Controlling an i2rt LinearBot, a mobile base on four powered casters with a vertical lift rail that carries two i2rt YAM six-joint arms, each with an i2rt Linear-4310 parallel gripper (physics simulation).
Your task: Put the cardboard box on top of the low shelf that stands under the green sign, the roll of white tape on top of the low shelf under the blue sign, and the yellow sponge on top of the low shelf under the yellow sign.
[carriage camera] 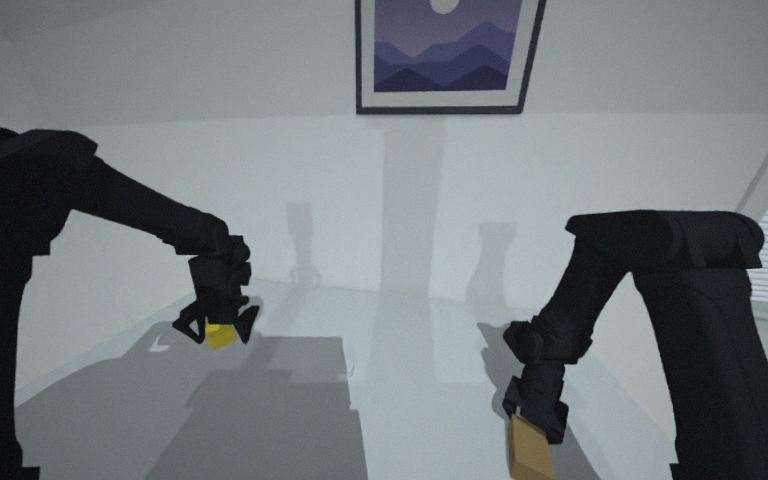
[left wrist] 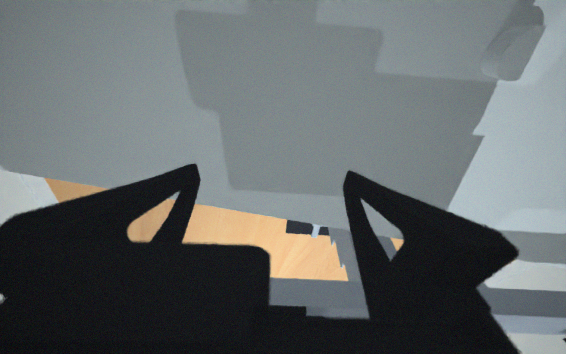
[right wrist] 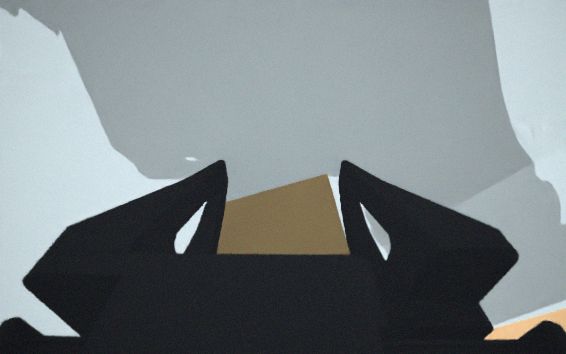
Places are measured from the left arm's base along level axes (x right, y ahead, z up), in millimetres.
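Where they show: left gripper, fingertip midpoint: (carriage camera: pixel 224 342) (left wrist: pixel 273 175); right gripper, fingertip midpoint: (right wrist: pixel 283 170).
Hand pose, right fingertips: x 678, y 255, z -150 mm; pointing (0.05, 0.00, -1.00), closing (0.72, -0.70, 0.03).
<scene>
Each offset is from my right fingertips to the centre of the thing. Level surfaces: height alone.
The tan cardboard box @[dx -32, dy -46, dz +23 mm] (carriage camera: pixel 529 450) (right wrist: pixel 280 222) is at the lower right of the carriage view. My right gripper (carriage camera: pixel 533 428) (right wrist: pixel 283 170) is shut on it; it fills the space between the fingers, slightly turned, with a thin gap near one fingertip. The yellow sponge @[dx -850, dy +278, dz +20 mm] (carriage camera: pixel 219 336) shows below the palm of my left gripper (carriage camera: pixel 223 340) (left wrist: pixel 273 172), between its open fingers in the carriage view; it does not show in the left wrist view. A pale rounded shape @[dx -426, dy +148, dz +10 mm] (left wrist: pixel 517 52), perhaps the tape roll, is at the top right of the left wrist view. Shelves and signs do not show.
A white table @[dz -2 mm] (carriage camera: pixel 407 430) lies under both grippers, with broad shadows across it. Wooden floor @[dz -722 mm] (left wrist: pixel 235 225) shows past its edge in the left wrist view. A pale wall with a framed mountain picture (carriage camera: pixel 441 101) stands behind.
</scene>
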